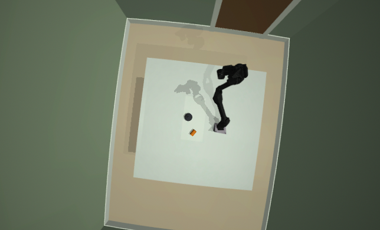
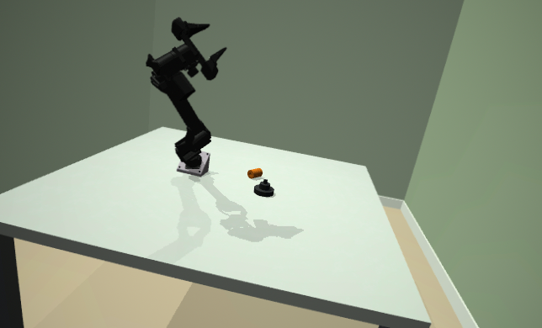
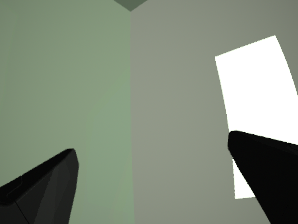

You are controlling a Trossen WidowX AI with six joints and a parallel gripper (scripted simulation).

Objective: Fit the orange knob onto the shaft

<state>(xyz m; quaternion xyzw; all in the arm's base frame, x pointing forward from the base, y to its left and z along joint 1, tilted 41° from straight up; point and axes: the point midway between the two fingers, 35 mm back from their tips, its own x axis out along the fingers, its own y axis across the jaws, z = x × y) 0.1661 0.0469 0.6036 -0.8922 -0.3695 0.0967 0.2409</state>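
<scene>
Now: the orange knob 16 cm ahead of my gripper tip, 40 cm to the left of it and 55 cm below it. The rest, counted from my gripper tip: round dark pedestal 21 cm ahead, 24 cm to the left, 54 cm below.
</scene>
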